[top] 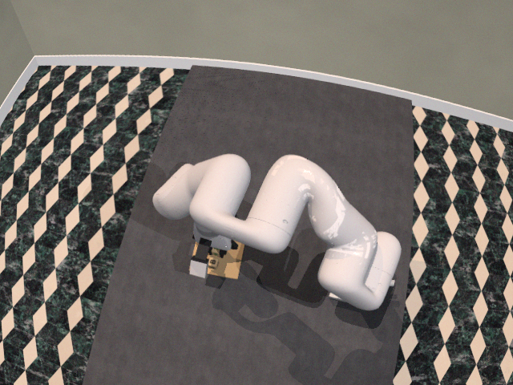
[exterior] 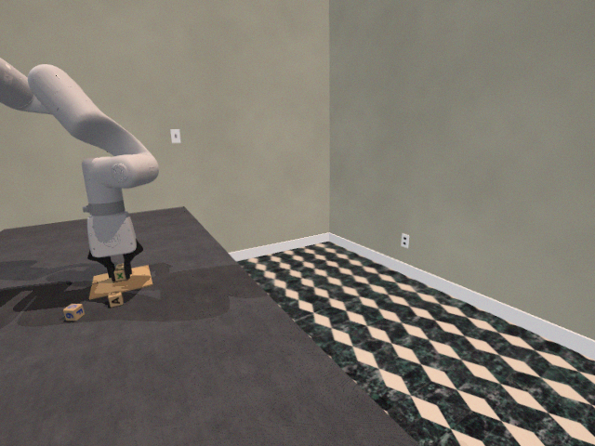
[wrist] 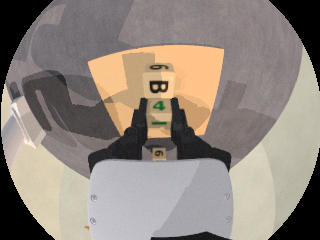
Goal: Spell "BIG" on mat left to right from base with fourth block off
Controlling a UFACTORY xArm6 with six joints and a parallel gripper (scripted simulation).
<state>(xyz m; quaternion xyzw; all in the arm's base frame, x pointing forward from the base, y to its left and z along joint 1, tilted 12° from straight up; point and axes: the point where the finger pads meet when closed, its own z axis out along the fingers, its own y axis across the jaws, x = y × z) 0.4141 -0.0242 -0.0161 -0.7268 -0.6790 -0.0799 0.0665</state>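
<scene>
Now: hand 3 cm above the tan mat. Also, from my hand: B block 4 cm to the left, 1 cm below; then G block 14 cm to the right, 9 cm behind, 2 cm below.
</scene>
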